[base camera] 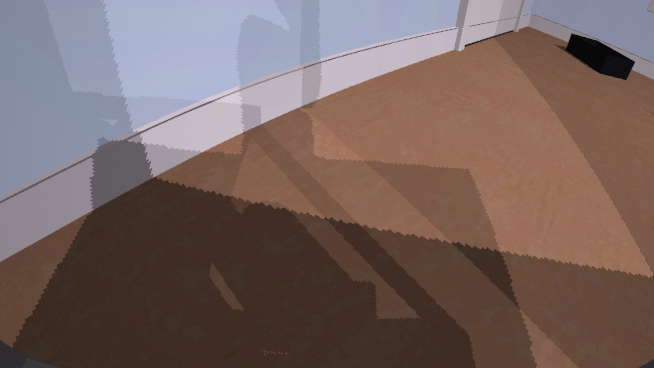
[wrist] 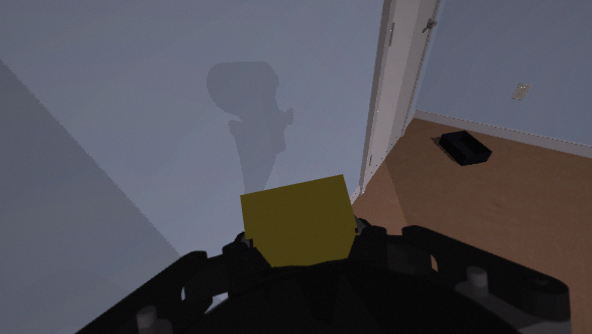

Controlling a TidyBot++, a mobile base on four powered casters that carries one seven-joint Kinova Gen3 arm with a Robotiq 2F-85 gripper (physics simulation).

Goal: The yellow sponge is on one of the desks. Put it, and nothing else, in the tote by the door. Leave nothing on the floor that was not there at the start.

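Places are measured from the arm's base along level axes (x ahead, y right, z down), in centimetres.
Where they show: gripper, fingertip midpoint: (wrist: 302,231).
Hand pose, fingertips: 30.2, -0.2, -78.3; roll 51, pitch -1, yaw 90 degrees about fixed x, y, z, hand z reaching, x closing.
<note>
After its pixels a point has its place, as x, y, z.
The yellow sponge (wrist: 300,220) @(28.7, -0.2, -81.7) is between the fingers of my gripper (wrist: 302,231) @(30.2, -0.2, -78.3) in the wrist view, which is shut on it. The sponge is held up in the air in front of the blue wall. The black tote (base camera: 597,56) @(149.3, 127.7, 33.2) (wrist: 464,149) @(161.2, 141.5, 39.3) stands on the floor near the door, at the upper right of both views, well away from the gripper. Its open top shows in the wrist view, and its inside is dark.
The door (base camera: 487,20) @(149.9, 64.2, 29.8) (wrist: 400,65) @(153.6, 67.6, -40.5) stands at the far end of the long blue wall (base camera: 190,45) @(58.6, -21.6, 20.8) (wrist: 150,125) @(56.7, -23.4, -74.0), which runs along the left. Brown floor (base camera: 450,115) @(76.4, 26.9, 39.6) (wrist: 510,200) @(107.3, 137.6, 39.6) stretches towards the tote, with robot shadows on it. A wall plate (wrist: 521,91) @(174.0, 176.2, -0.7) is above the tote.
</note>
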